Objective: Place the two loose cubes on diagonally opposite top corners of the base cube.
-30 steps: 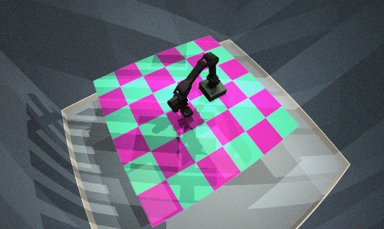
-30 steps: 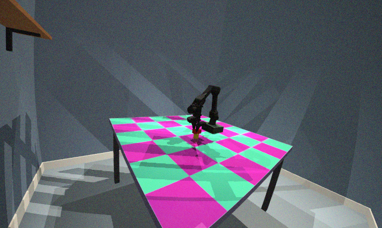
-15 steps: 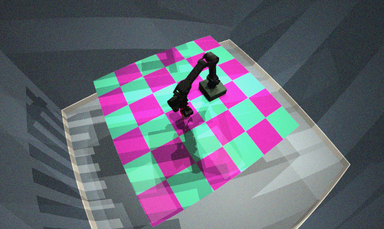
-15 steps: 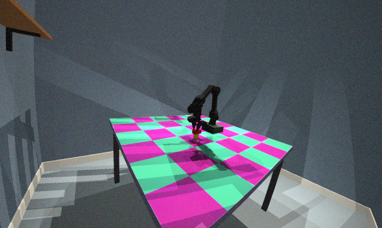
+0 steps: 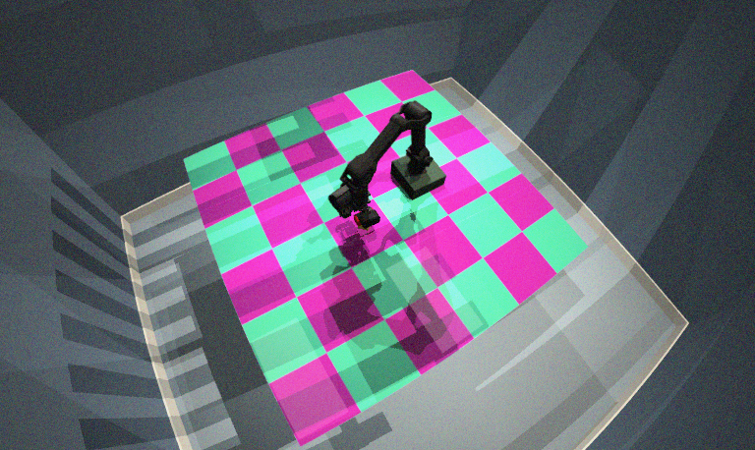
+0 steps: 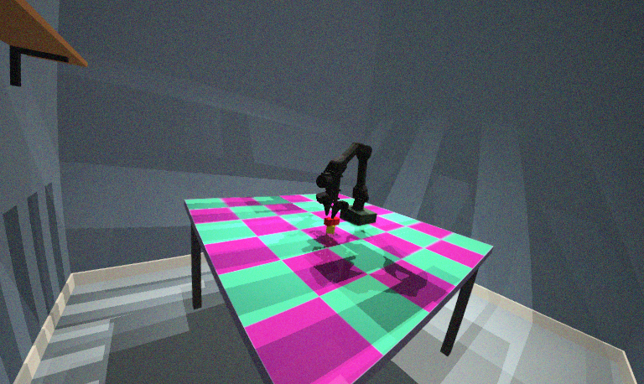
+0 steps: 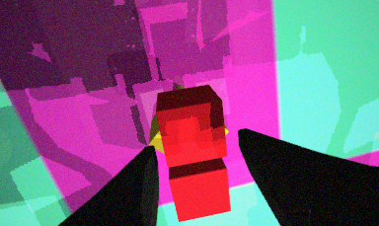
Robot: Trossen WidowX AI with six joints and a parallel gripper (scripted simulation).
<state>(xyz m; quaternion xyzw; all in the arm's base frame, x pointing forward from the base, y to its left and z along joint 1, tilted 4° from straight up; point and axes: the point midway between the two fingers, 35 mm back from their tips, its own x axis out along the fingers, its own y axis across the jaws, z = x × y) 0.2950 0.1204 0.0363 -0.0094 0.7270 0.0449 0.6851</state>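
Now: the red cube 40 mm behind my gripper tip and 20 mm below it. From my gripper tip the other things lie so: yellow cube (60 mm below, 20 mm behind).
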